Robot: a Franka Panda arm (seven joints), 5 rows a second.
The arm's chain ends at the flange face. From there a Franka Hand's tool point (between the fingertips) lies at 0.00 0.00 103.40 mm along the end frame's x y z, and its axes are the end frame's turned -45 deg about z.
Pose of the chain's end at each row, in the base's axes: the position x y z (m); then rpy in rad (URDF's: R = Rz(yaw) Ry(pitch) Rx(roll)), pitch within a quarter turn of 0, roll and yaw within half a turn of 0:
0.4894 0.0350 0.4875 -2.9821 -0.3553 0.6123
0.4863 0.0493 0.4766 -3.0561 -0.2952 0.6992
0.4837 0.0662 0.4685 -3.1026 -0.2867 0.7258
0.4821 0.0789 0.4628 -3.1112 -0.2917 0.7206
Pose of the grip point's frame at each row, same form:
0.5090 0.0688 0.3918 2.9907 -0.3589 1.4538
0.5036 0.0753 0.3780 2.9876 -0.2666 1.5180
0.5029 0.0886 0.3694 2.9625 -0.2284 1.5374
0.5024 0.1009 0.3638 2.9529 -0.2258 1.5319

